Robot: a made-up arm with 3 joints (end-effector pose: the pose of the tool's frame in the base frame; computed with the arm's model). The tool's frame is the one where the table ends.
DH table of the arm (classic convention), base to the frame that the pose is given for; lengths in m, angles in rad. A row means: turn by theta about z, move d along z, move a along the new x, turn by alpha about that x. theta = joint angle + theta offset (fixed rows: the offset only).
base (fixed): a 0  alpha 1.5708  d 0.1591  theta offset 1.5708
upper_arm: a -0.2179  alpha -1.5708  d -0.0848  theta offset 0
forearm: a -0.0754  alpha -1.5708  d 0.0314  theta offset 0
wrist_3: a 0.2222  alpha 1.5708  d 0.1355  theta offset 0
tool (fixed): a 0  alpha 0  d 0.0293  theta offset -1.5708
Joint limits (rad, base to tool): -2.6..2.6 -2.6..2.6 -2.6..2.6
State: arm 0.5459 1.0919 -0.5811
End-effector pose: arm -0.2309 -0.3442 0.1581 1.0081 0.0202 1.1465
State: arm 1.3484 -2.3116 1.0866
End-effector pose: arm 0.0465 0.1138 -0.0249 0.1331 2.1723 -0.8011
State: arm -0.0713 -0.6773 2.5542
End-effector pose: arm -0.3434 -0.3307 0.0663 -2.4950 0.8600 -0.2940
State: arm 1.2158 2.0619 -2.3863
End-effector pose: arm 0.2060 -0.2274 0.0130 -1.4646 -1.3868 -2.0926
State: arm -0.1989 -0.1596 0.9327
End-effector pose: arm -0.2058 -0.1402 0.0551 -1.1291 0.0604 -0.1572
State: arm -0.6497 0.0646 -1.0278
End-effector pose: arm -0.2209 -0.0259 0.4761 0.3780 0.0483 0.0434
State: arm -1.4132 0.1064 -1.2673
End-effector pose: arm -0.2156 0.2069 0.4644 -0.1458 0.1037 0.0243
